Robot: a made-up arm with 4 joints. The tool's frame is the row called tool.
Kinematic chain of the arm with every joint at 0, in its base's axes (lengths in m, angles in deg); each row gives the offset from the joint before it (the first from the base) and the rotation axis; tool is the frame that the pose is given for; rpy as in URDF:
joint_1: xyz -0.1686 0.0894 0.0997 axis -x
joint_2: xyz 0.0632 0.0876 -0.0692 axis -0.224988 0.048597 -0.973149
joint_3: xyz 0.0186 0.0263 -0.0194 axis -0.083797 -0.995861 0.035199
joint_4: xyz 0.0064 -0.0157 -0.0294 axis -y
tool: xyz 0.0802 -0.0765 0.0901 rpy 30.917 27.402 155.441
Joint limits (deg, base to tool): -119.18..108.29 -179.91..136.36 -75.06..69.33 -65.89..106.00
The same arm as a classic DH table. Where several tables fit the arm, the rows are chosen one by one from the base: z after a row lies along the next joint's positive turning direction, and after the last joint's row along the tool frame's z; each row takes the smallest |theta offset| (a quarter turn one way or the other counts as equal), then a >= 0, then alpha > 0; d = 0 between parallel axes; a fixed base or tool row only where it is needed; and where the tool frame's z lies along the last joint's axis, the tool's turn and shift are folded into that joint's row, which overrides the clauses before.
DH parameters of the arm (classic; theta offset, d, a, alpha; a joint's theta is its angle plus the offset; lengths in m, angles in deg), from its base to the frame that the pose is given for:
base (fixed): 90 0.0997 0.0894 -90
joint_1: -2.86 0.0884 0.084 -77
joint_2: -84.21 0.0896 -0.0201 93.66
joint_3: 80.52 -0.2177 0.0246 -5.21
joint_4: -56.4 0.3414 -0.0957 129.16
tool (fixed): -28.41 0.0947 0 0
Joint limits (deg, base to tool): -119.18..108.29 -179.91..136.36 -75.06..69.33 -65.89..106

